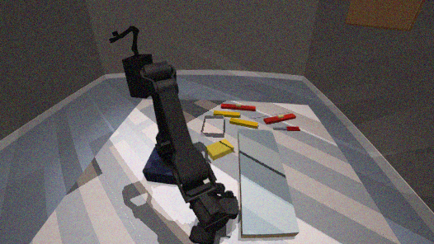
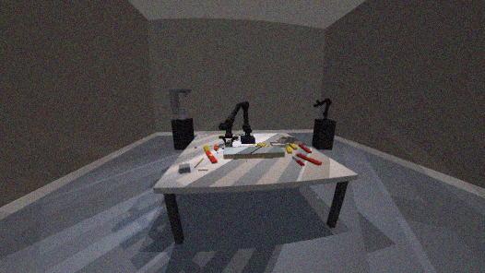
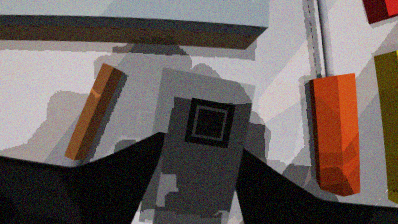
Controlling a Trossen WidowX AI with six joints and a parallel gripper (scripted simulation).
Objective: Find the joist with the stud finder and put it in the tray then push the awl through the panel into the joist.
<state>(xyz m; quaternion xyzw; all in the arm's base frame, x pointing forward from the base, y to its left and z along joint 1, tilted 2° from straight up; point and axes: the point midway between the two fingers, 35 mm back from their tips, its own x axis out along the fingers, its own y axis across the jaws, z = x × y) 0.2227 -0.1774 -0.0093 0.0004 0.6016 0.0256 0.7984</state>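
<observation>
Right now my gripper tip is 30 mm past the awl, 100 mm to the right of it and 20 mm above it. From my gripper tip the other things lie so: stud finder 20 mm above; then pencil-like stick 360 mm ahead, 170 mm to the right, 20 mm below; then yellow block 70 mm behind, 340 mm to the left, 10 mm below.
</observation>
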